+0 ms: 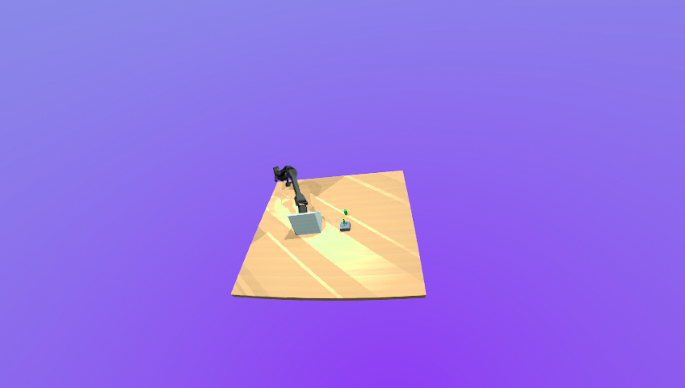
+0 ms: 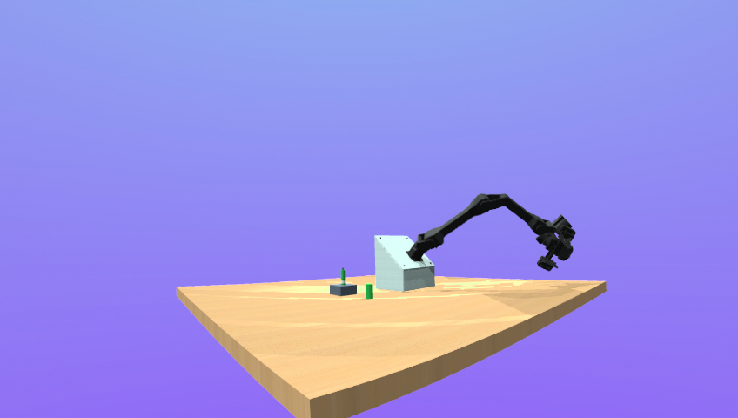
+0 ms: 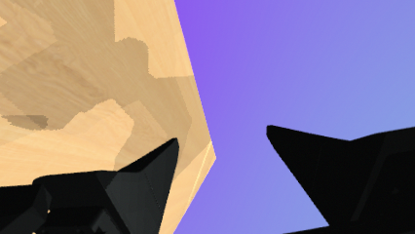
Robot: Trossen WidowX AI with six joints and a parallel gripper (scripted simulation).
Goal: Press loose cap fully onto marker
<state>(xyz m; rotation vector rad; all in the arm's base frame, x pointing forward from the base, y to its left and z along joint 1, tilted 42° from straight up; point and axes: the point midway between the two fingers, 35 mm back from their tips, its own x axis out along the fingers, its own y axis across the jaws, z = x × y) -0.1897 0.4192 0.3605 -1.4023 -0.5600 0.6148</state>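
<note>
Right now the green cap is 490 mm ahead of my gripper tip, 500 mm to the right of it and 80 mm below it.
</note>
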